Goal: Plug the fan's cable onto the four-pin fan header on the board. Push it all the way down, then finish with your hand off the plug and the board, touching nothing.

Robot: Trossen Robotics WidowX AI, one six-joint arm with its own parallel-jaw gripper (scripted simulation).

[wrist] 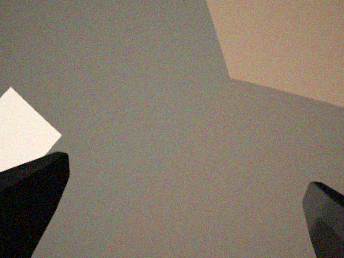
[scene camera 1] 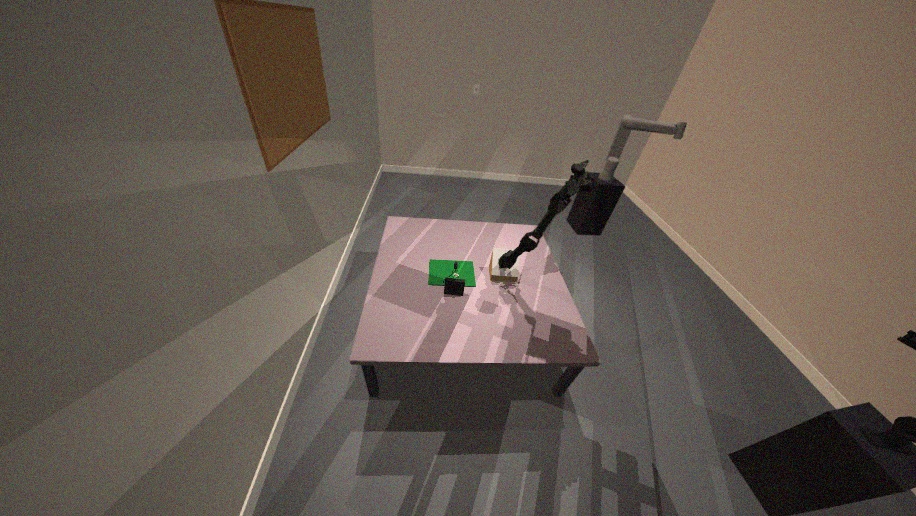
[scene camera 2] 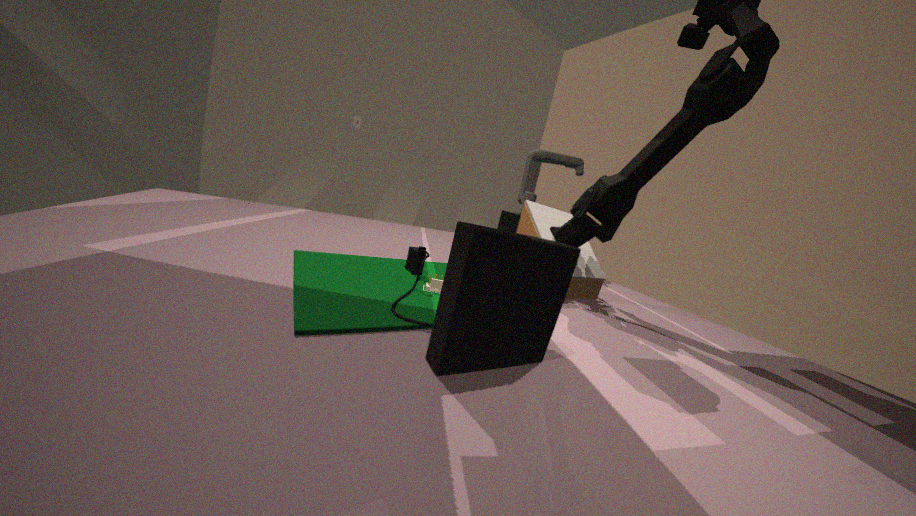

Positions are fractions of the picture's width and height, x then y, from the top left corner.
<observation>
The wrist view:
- gripper: 0.55, 0.70
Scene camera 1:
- green board: 0.48, 0.52
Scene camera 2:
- black fan block: 0.55, 0.57
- green board: 0.37, 0.57
</observation>
